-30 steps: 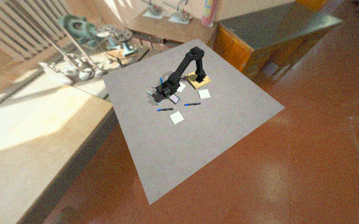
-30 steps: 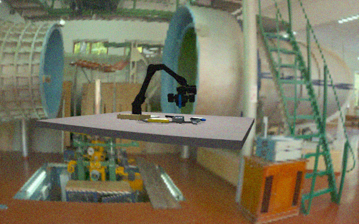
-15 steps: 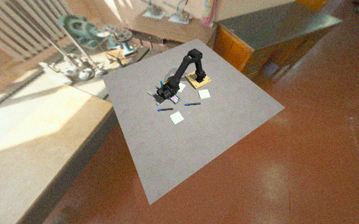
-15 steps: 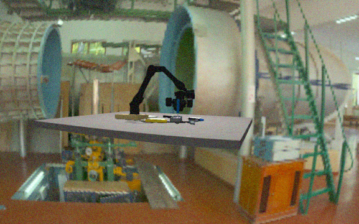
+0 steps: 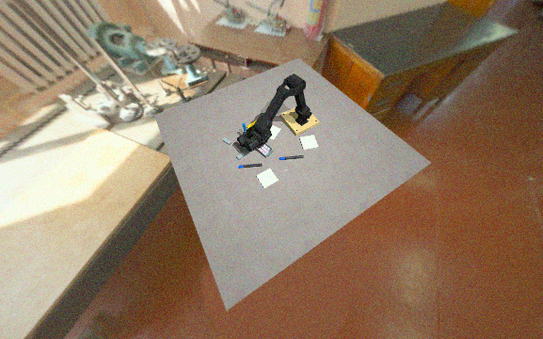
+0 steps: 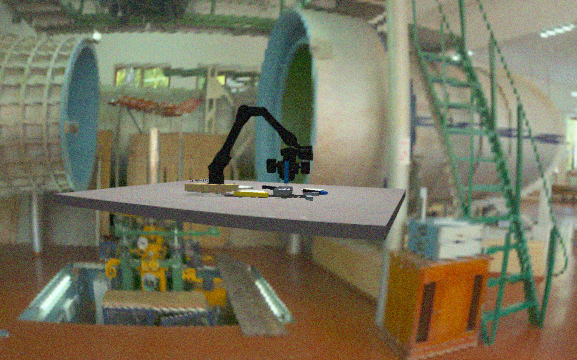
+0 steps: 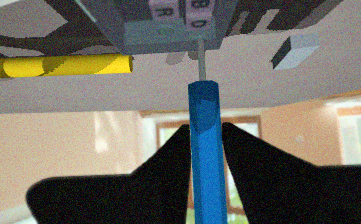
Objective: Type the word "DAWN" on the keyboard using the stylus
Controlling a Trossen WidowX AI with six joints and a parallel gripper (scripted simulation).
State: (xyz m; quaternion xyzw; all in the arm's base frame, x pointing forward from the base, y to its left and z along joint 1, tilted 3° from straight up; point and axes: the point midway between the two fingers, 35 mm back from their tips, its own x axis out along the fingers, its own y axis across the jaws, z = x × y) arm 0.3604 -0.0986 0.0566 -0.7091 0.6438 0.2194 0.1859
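Now: gripper tip 11 cm short of the grey block, 8 cm to the left of it and 7 cm above it. From my gripper tip the other things lie so: yellow pencil 13 cm behind, 8 cm to the right, 7 cm below; stylus tip 5 cm below; blue stylus 1 cm below.
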